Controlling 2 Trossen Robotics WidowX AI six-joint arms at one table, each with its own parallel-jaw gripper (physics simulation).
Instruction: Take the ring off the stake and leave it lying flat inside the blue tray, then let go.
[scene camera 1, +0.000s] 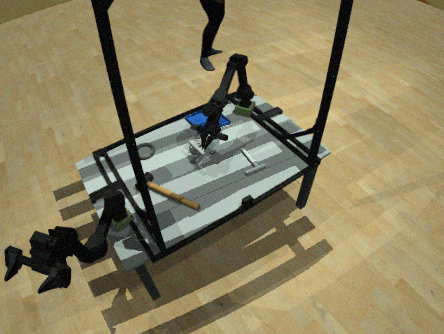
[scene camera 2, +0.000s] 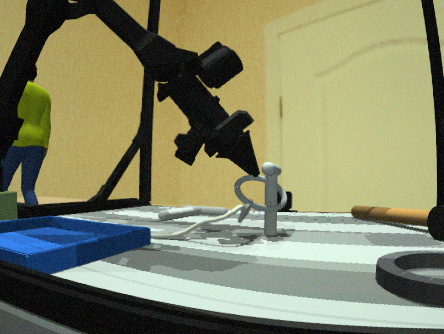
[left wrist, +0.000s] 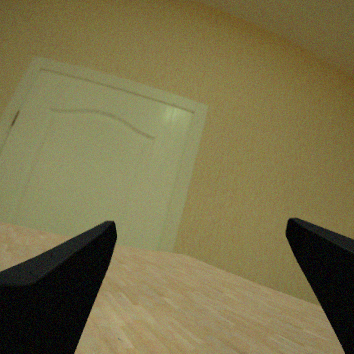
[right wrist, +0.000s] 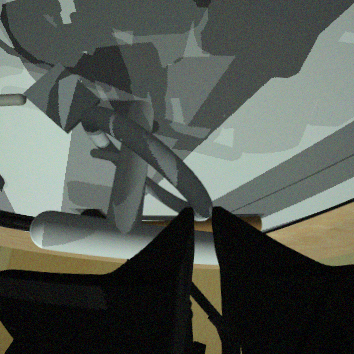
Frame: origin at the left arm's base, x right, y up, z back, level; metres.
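Where they show: left gripper, fingertip midpoint: (scene camera 1: 21, 286) (left wrist: 201, 228); right gripper, fingertip midpoint: (scene camera 1: 203, 148) (scene camera 2: 256, 175) (right wrist: 201, 214); left arm's base, link origin: (scene camera 1: 119, 214); right arm's base, link origin: (scene camera 1: 245, 104).
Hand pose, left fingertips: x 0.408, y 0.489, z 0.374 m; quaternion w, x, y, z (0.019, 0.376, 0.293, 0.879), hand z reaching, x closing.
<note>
Things, the pixels of their top centre, and the offset from my left fingertips. "pt": a spot on its surface instead.
- light grey ring, surface spot: (right wrist: 187, 182) pt dz -0.916, dx -0.455, dy -0.437 m
- upright stake, top centre: (right wrist: 145, 259) (scene camera 2: 272, 163) (scene camera 1: 196, 146) dz -0.865, dx -0.460, dy -0.415 m
- pale cord, surface spot: (scene camera 2: 200, 222) pt dz -0.950, dx -0.572, dy -0.499 m
- small grey tag, surface spot: (scene camera 2: 244, 214) pt dz -0.898, dx -0.527, dy -0.491 m
- blue tray, top centre: (scene camera 2: 43, 228) (scene camera 1: 207, 118) dz -1.116, dx -0.687, dy -0.504 m
- hammer with a wooden handle, top centre: (right wrist: 170, 243) (scene camera 2: 401, 199) (scene camera 1: 167, 189) dz -0.625, dx -0.379, dy -0.477 m
- flat dark grey ring, surface spot: (scene camera 2: 387, 277) pt dz -0.750, dx -0.733, dy -0.516 m
- grey T-shaped piece, top centre: (scene camera 2: 187, 208) (scene camera 1: 248, 158) dz -1.064, dx -0.297, dy -0.507 m
The light grey ring (scene camera 2: 237, 190) (right wrist: 187, 182) is tilted and raised above the table. It still encircles the upright stake (scene camera 2: 270, 215) (right wrist: 127, 185), below its wide crosswise head. A pale cord (scene camera 2: 200, 222) with a small grey tag (scene camera 2: 244, 214) hangs at the ring. My right gripper (scene camera 2: 256, 173) (right wrist: 201, 214) is shut on the ring's rim, beside the stake's head. The blue tray (scene camera 1: 196, 118) (scene camera 2: 112, 246) stands apart from the stake, at the left in scene camera 2. My left gripper (scene camera 1: 25, 284) (left wrist: 201, 228) is open and empty, out beyond the table's edge.
A hammer with a wooden handle (scene camera 1: 172, 195) (scene camera 2: 390, 214) lies on the table. A flat dark grey ring (scene camera 2: 387, 277) lies at the right in scene camera 2. A grey T-shaped piece (scene camera 1: 249, 157) (scene camera 2: 185, 213) lies past the stake. Black frame posts (scene camera 1: 117, 90) rise around the table.
</note>
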